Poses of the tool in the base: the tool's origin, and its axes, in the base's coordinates. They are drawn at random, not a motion.
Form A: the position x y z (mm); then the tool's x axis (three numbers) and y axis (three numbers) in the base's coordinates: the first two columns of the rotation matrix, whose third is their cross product.
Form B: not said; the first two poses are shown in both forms.
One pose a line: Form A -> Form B
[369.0, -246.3, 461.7, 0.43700, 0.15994, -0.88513, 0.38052, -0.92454, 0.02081] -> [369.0, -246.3, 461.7, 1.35, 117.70, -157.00]
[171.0, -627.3, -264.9, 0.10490, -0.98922, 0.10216, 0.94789, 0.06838, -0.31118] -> [171.0, -627.3, -264.9, -108.18, 19.12, 23.29]
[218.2, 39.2, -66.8, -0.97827, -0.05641, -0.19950, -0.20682, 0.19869, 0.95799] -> [218.2, 39.2, -66.8, 78.24, 101.89, 90.84]
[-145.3, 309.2, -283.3, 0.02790, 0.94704, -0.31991, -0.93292, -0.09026, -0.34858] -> [-145.3, 309.2, -283.3, -47.46, 28.24, 139.36]
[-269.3, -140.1, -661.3, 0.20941, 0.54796, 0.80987, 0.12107, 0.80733, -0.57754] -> [-269.3, -140.1, -661.3, -144.51, 84.10, 167.28]
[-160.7, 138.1, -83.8, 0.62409, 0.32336, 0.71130, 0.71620, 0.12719, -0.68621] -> [-160.7, 138.1, -83.8, -136.03, 98.76, 108.42]
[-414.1, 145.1, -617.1, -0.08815, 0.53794, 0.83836, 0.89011, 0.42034, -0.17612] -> [-414.1, 145.1, -617.1, -168.14, 121.06, 121.46]
